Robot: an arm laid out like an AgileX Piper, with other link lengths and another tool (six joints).
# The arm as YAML. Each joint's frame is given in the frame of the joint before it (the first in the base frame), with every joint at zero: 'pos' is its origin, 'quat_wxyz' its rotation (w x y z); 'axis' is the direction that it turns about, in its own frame. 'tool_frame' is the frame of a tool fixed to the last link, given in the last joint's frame.
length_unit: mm
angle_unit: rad
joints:
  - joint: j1
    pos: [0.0, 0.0, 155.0]
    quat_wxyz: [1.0, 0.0, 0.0, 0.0]
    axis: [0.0, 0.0, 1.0]
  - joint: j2
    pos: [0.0, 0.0, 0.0]
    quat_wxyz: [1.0, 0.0, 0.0, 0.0]
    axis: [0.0, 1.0, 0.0]
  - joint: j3
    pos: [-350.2, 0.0, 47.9]
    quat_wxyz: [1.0, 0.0, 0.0, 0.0]
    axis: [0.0, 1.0, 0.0]
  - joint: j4
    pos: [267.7, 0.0, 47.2]
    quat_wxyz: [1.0, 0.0, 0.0, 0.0]
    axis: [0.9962, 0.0, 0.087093]
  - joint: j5
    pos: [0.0, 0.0, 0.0]
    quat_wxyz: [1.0, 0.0, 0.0, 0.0]
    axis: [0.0, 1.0, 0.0]
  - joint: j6
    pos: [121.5, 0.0, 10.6]
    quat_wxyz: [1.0, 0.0, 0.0, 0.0]
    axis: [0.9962, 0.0, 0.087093]
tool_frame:
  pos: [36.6, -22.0, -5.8]
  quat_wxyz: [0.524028, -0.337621, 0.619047, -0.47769]
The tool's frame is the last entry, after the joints.
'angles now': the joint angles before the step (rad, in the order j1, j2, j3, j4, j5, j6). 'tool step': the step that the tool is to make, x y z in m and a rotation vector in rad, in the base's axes. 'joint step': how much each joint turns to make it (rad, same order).
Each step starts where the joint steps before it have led.
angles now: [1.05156, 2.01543, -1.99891, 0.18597, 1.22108, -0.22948]
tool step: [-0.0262, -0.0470, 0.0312, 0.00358, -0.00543, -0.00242]
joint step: [0.00002, -0.17497, 0.16894, -0.00392, -0.00018, 0.00236]
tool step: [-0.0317, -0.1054, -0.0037, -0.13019, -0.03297, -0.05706]
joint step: [-0.02439, -0.28044, 0.37214, -0.10628, 0.00004, 0.03195]
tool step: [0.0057, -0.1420, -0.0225, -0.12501, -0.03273, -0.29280]
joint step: [-0.23932, -0.26049, 0.33766, -0.12098, 0.00010, 0.06300]
